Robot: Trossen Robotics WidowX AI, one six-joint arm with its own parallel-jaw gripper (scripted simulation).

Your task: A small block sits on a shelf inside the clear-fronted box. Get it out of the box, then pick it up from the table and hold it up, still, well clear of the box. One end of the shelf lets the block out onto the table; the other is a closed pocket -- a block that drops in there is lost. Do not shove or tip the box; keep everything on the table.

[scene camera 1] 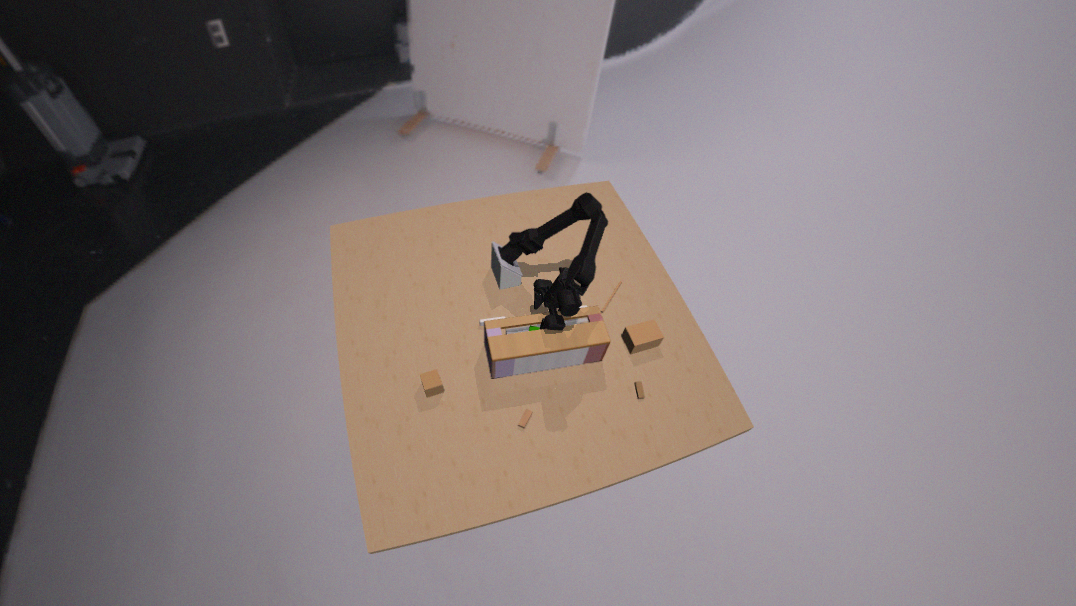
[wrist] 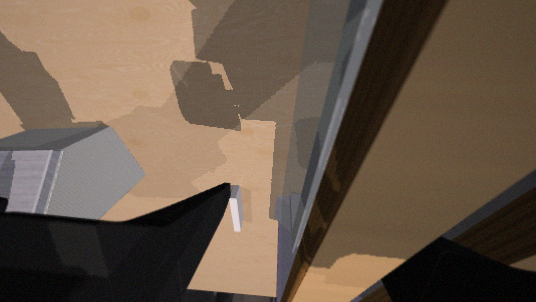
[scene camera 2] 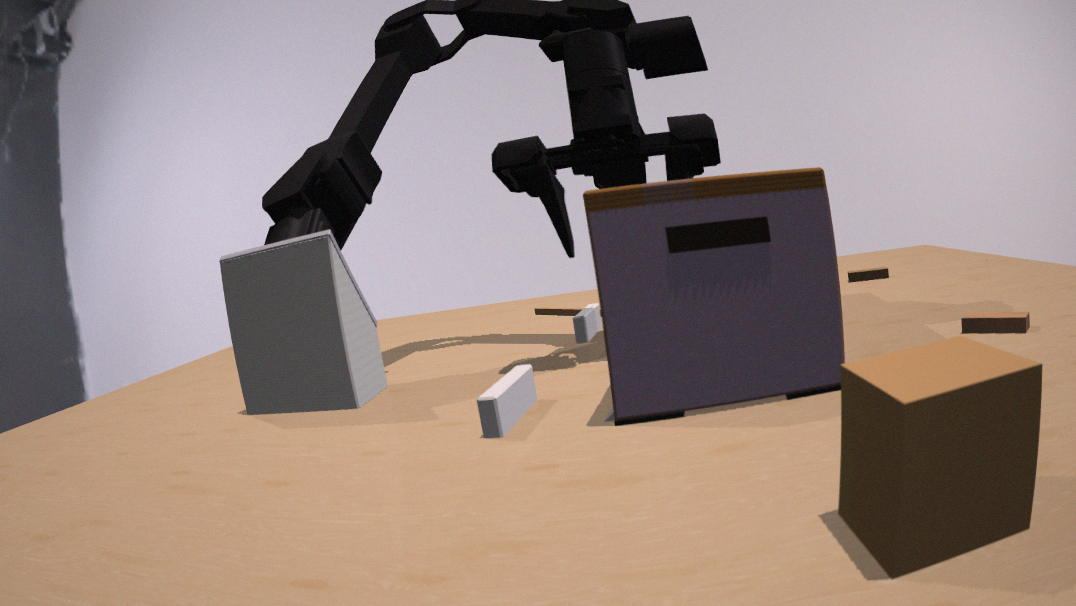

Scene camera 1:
my gripper: 538,319
box: 584,339
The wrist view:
my gripper: 288,194
box: 406,127
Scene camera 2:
my gripper: 623,249
box: 716,290
brown cube: 939,442
